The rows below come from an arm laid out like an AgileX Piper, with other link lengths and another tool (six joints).
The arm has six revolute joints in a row. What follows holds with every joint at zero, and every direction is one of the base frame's.
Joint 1 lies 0.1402 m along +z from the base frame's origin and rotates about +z.
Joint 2 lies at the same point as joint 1 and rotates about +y.
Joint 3 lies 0.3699 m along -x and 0.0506 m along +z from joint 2 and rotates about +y.
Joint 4 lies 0.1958 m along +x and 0.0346 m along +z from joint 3 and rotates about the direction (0.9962, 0, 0.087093).
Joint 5 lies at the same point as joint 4 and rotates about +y.
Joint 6 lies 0.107 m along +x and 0.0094 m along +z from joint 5 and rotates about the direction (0.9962, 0, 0.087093).
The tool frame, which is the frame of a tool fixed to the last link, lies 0.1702 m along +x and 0.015 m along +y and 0.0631 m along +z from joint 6; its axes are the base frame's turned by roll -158.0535, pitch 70.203 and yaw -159.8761 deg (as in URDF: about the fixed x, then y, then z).
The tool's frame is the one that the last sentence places.
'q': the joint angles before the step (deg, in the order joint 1, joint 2, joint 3, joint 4, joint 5, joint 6). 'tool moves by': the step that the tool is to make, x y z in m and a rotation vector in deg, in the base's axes. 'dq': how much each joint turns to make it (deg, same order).
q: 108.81, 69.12, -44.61, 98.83, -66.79, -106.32
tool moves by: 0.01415, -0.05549, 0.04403, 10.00, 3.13, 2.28
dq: -1.40, -12.84, -0.43, 0.58, 3.06, -3.65
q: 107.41, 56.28, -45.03, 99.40, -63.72, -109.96
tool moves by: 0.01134, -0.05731, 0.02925, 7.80, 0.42, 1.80
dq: -2.83, -11.35, -0.01, 0.61, 3.91, -5.07
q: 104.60, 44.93, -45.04, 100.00, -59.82, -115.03
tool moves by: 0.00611, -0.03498, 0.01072, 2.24, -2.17, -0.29
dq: -2.53, -5.85, -0.01, 0.47, 1.80, -5.34
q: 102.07, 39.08, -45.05, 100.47, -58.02, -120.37
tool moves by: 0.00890, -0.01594, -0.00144, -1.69, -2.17, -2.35
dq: -0.73, -1.62, 0.01, -0.01, -1.87, -4.00
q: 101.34, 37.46, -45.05, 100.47, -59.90, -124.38
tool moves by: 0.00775, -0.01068, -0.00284, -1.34, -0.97, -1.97
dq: -0.02, -0.85, 0.00, 0.00, -2.15, -2.29
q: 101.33, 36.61, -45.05, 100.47, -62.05, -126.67
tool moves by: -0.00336, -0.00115, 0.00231, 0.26, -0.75, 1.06
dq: -0.01, -0.83, 0.00, 0.00, 1.07, -1.06
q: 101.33, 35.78, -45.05, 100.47, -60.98, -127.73
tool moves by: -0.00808, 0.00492, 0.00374, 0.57, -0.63, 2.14
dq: -0.01, -0.31, 0.00, -0.01, 2.25, -0.33
